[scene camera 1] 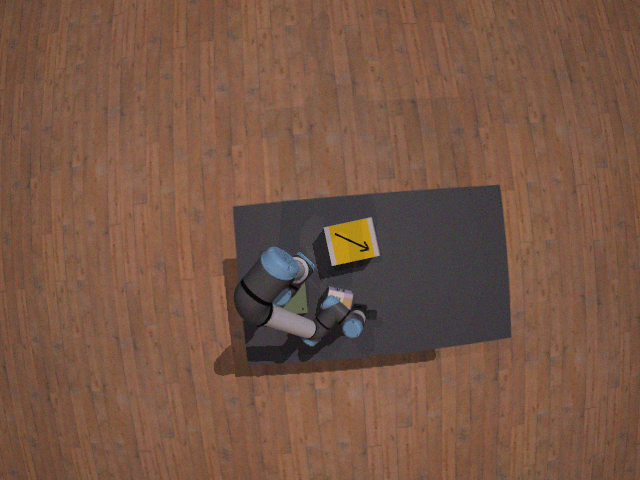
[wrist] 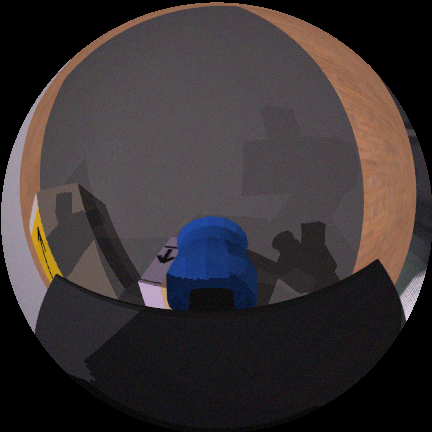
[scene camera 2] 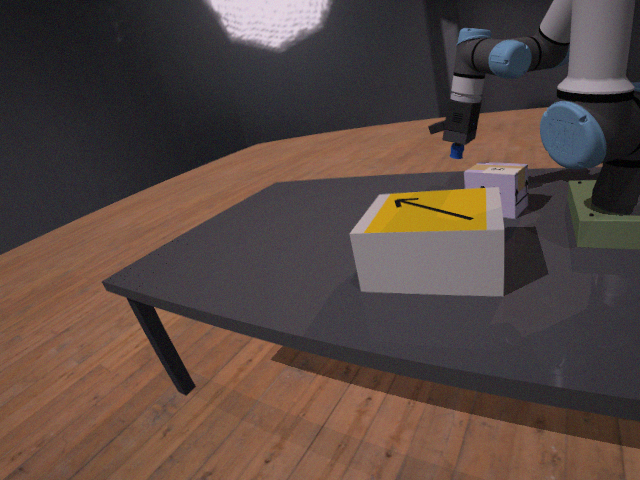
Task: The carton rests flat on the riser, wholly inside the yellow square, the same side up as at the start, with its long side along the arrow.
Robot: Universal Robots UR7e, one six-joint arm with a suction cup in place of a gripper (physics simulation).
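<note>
The lavender carton [scene camera 1: 341, 293] [scene camera 2: 491, 184] [wrist: 154, 294] stands on the table beside the riser, partly hidden by the arm in scene camera 1 and by the blue cup in the wrist view. The white riser [scene camera 1: 375, 238] [scene camera 2: 431, 264] [wrist: 50, 198] bears the yellow square [scene camera 1: 343, 256] [scene camera 2: 423, 223] [wrist: 36, 220] with a black arrow [scene camera 1: 351, 241] [scene camera 2: 435, 209]. My suction gripper, with its blue cup [scene camera 2: 456, 151] [wrist: 212, 250], is open, bears nothing and hangs tilted, above the carton's height and off to its side. The cup is hidden in scene camera 1.
The dark table [scene camera 1: 439, 268] [scene camera 2: 232, 258] [wrist: 200, 100] carries the green base block [scene camera 1: 299, 305] [scene camera 2: 602, 231] of the arm, to the left of the carton in scene camera 1. The riser stands between scene camera 2 and the carton. The arm reaches over the carton.
</note>
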